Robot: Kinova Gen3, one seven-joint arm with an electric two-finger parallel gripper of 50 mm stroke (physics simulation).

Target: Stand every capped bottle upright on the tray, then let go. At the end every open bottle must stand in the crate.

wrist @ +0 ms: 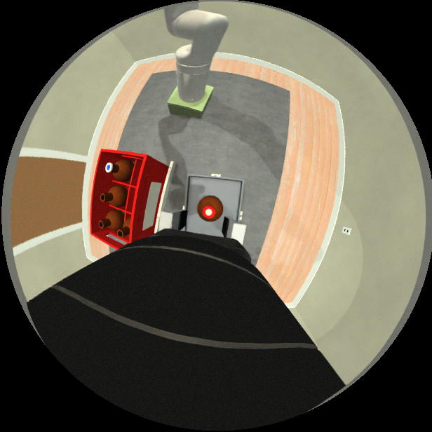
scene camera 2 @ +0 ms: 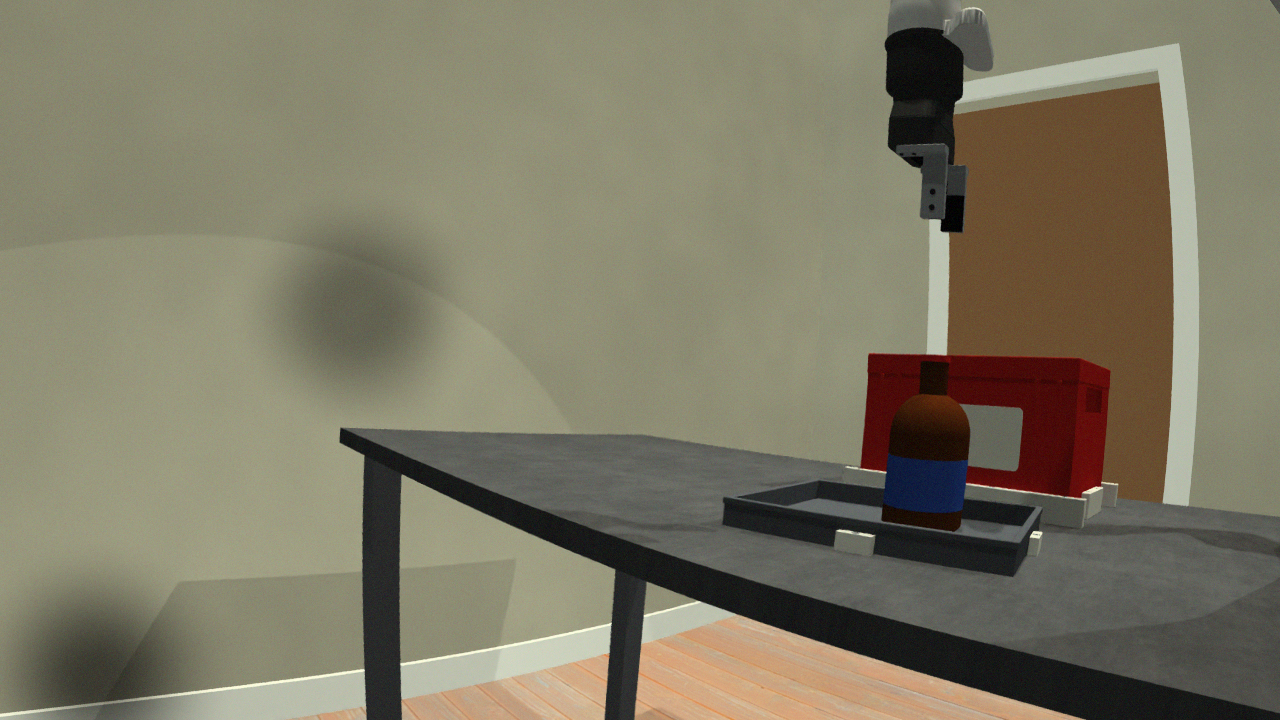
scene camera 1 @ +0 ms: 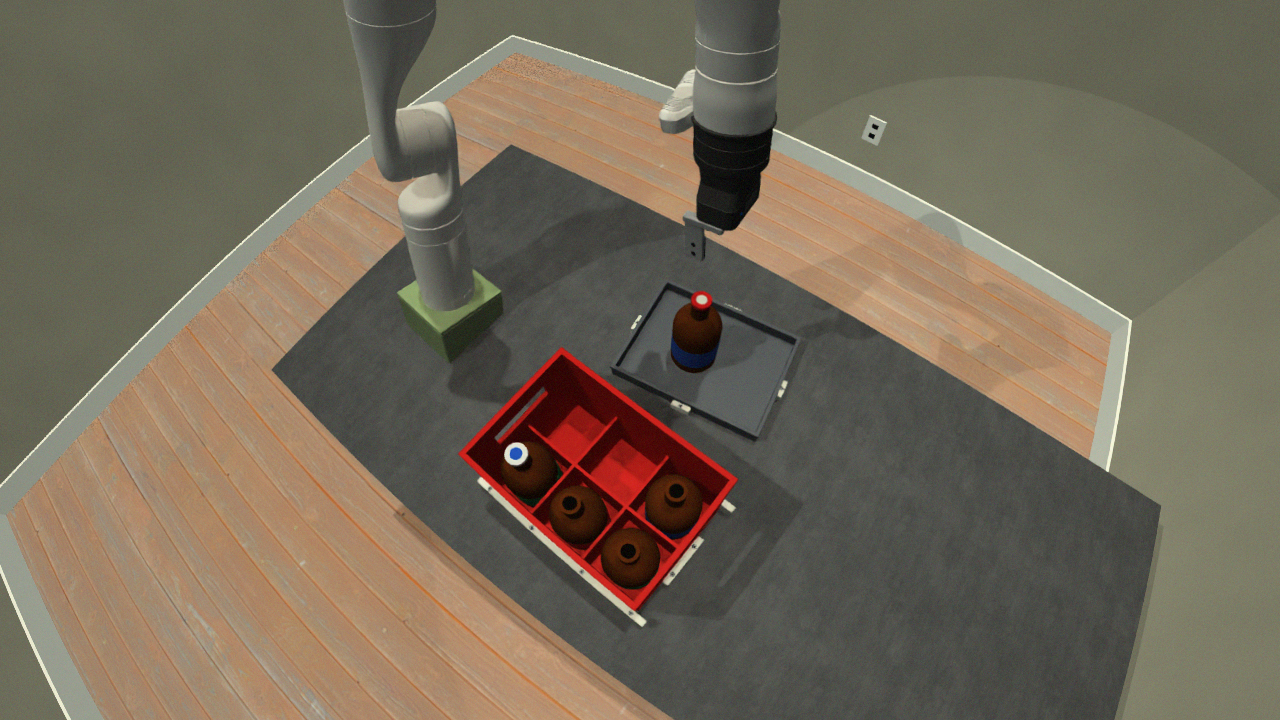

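Pixels of known places: gripper, fingertip midpoint: [scene camera 2: 942,225] [scene camera 1: 706,241]; arm's base at its link origin: [scene camera 1: 448,291].
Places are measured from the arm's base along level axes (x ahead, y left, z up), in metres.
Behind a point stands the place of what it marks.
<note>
A brown bottle with a red-and-white cap and blue label [scene camera 1: 695,338] {x 0.391, y 0.156, z 0.044 m} [scene camera 2: 927,456] {x 0.362, y 0.217, z 0.008 m} [wrist: 210,207] stands upright on the dark tray [scene camera 1: 733,422] {x 0.498, y 0.117, z -0.040 m} [scene camera 2: 796,535] {x 0.435, y 0.296, z -0.062 m} [wrist: 215,178]. In the red crate [scene camera 1: 660,419] {x 0.442, y 0.005, z 0.109 m} [scene camera 2: 1056,438] {x 0.303, y 0.007, z 0.024 m} [wrist: 157,168], a bottle with a white-and-blue cap [scene camera 1: 528,470] {x 0.344, y -0.135, z 0.062 m} [wrist: 121,170] stands in a corner compartment. Three open bottles stand in other compartments: one [scene camera 1: 578,515] {x 0.433, y -0.138, z 0.076 m} [wrist: 118,195] beside it, one [scene camera 1: 631,558] {x 0.515, y -0.139, z 0.097 m} in a near corner, one [scene camera 1: 674,505] {x 0.514, y -0.058, z 0.076 m} in another corner. Two compartments are empty. My gripper [scene camera 2: 944,219] {x 0.371, y 0.187, z 0.212 m} [wrist: 204,220] is open and empty, high above the red-capped bottle.
The arm's green base block [scene camera 1: 452,313] {x 0.045, y -0.026, z 0.005 m} [wrist: 189,107] stands on the dark table [scene camera 1: 895,501] {x 0.774, y 0.174, z -0.066 m} [scene camera 2: 554,465] {x 0.852, y 0.264, z -0.066 m} [wrist: 235,125], left of the tray in scene camera 1. Small white blocks [scene camera 1: 680,406] [scene camera 2: 854,541] edge the tray, and white strips [scene camera 1: 559,550] {x 0.451, y -0.181, z 0.109 m} run along the crate's base.
</note>
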